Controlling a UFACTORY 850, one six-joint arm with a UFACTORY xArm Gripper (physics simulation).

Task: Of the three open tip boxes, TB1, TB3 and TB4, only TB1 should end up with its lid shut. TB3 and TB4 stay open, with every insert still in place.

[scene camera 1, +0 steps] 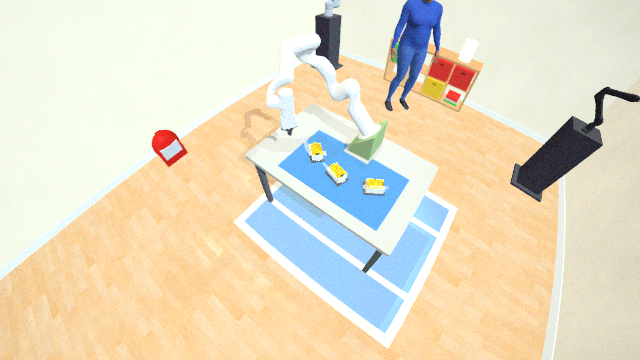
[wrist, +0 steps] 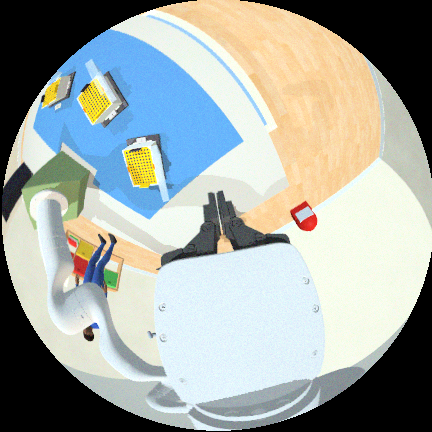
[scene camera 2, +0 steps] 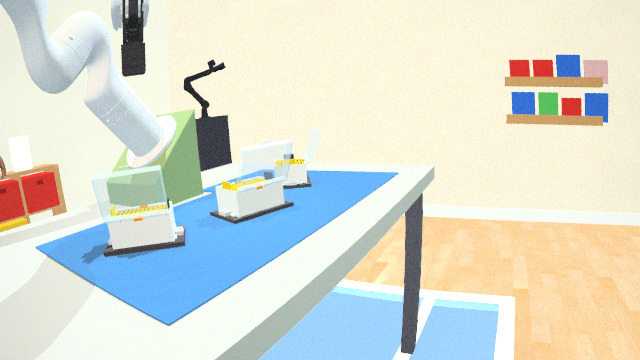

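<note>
My gripper (scene camera 1: 289, 132) (scene camera 2: 133, 73) (wrist: 216, 200) is shut and empty, its fingertips together. It hangs above the table, beyond the lid side of TB1. TB1 (scene camera 1: 316, 151) (scene camera 2: 142, 234) (wrist: 142, 167) is the white box nearest the gripper; its clear lid (scene camera 2: 128, 190) (wrist: 162, 175) stands open. TB4 (scene camera 1: 337, 173) (scene camera 2: 252, 201) (wrist: 96, 100) is the middle box, its clear lid (scene camera 2: 265, 156) open. TB3 (scene camera 1: 374, 187) (scene camera 2: 295, 176) (wrist: 51, 94) is the farthest box, its lid (scene camera 2: 314, 145) open. Yellow inserts sit in all three boxes. TB4's raised lid partly covers TB3 in scene camera 2.
The boxes stand on a blue mat (scene camera 1: 370, 212) (scene camera 2: 200, 280) (wrist: 185, 100) on the pale table (scene camera 1: 412, 200) (scene camera 2: 310, 240). The arm's green wedge base (scene camera 1: 369, 146) (scene camera 2: 185, 165) (wrist: 62, 177) stands behind the mat. A person in blue (scene camera 1: 417, 30) stands behind the table.
</note>
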